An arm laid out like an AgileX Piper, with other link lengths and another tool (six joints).
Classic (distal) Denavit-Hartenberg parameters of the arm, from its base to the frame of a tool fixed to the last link. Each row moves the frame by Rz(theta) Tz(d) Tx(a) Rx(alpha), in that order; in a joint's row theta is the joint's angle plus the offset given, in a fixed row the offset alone. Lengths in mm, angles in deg.
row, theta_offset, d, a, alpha
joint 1, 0, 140.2, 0, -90
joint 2, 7.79, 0, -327.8, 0
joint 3, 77.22, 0, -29.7, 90
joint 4, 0, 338.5, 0, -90
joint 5, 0, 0, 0, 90
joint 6, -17.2, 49.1, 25.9, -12.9
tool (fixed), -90, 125, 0, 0
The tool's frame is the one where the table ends.
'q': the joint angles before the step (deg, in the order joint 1, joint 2, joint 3, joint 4, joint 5, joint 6). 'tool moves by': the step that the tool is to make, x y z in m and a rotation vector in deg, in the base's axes. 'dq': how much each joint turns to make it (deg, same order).
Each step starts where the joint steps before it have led.
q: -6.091, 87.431, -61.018, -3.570, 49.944, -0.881
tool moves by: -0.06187, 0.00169, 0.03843, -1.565, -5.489, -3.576
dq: 0.001, -15.458, 8.651, -2.757, 1.496, 4.634
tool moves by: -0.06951, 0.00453, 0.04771, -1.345, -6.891, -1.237
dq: -0.003, -17.524, 4.984, -0.886, 5.661, 0.796
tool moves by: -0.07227, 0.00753, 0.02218, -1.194, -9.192, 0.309
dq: 0.004, -18.925, 5.997, 0.276, 3.594, -0.898
